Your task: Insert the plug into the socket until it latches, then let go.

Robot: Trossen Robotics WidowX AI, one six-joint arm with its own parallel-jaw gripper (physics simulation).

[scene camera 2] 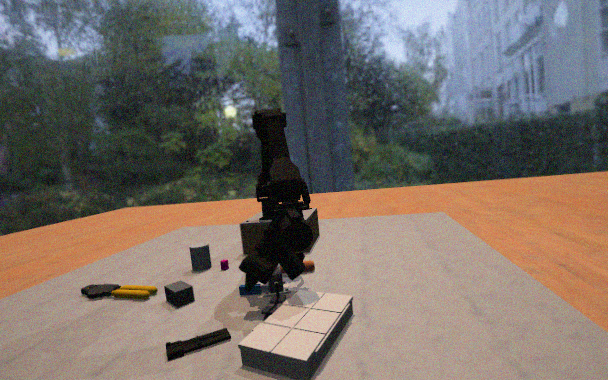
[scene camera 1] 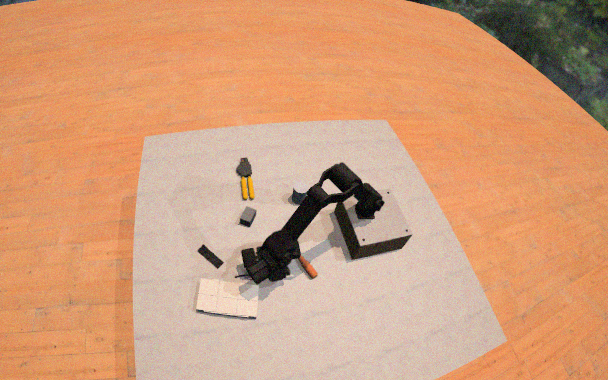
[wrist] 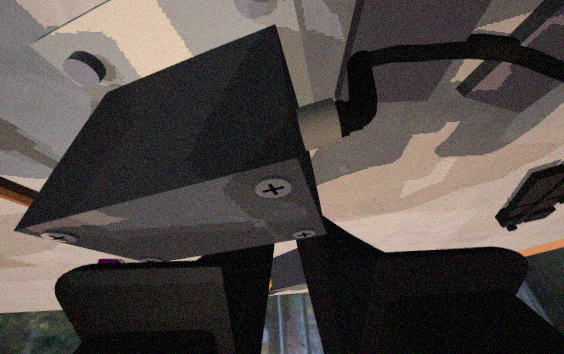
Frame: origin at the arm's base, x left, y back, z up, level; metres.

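Seen in the pictures: gripper, fingertip midpoint: [scene camera 2: 247, 289]; arm's base at its link origin: [scene camera 2: 271, 217] [scene camera 1: 364, 211].
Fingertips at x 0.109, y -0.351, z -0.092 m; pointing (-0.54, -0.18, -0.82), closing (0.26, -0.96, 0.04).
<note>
Offsets run from my fingertips to a thing's top centre. "pt": to the spot under its first point.
The blue plug [scene camera 2: 250, 289] shows as a small bar low under the gripper in scene camera 2, beside the socket. The socket @[dx +0.053, dy +0.033, dz +0.032 m] [scene camera 2: 275, 283] [wrist: 170, 130] is a dark box with cross-head screws and a cable. It fills much of the wrist view and hides the fingertips and the plug there. My gripper [scene camera 2: 252, 283] [wrist: 283, 209] is nearly closed, a narrow gap between its fingers, and is shut on the plug close to the socket. How deep the plug sits is hidden. In scene camera 1 the arm covers plug and socket.
A white tiled block @[dx +0.182, dy -0.125, dz +0.023 m] [scene camera 1: 227, 297] [scene camera 2: 302, 325] and a black bar @[dx +0.023, dy -0.191, dz +0.003 m] [scene camera 1: 210, 256] [scene camera 2: 198, 343] lie near the gripper. Also around are a dark cube @[dx -0.142, dy -0.060, dz +0.023 m] [scene camera 1: 248, 216] [scene camera 2: 179, 294], yellow-handled pliers @[pt dx -0.315, dy -0.075, dz +0.007 m] [scene camera 1: 246, 180] [scene camera 2: 120, 291], an orange handle @[pt dx +0.068, dy +0.142, dz +0.014 m] [scene camera 1: 308, 267] [scene camera 2: 309, 266], a dark cylinder @[dx -0.243, dy +0.136, dz +0.058 m] [scene camera 2: 200, 258] and a magenta piece @[dx -0.163, dy +0.138, dz +0.013 m] [scene camera 2: 224, 264].
</note>
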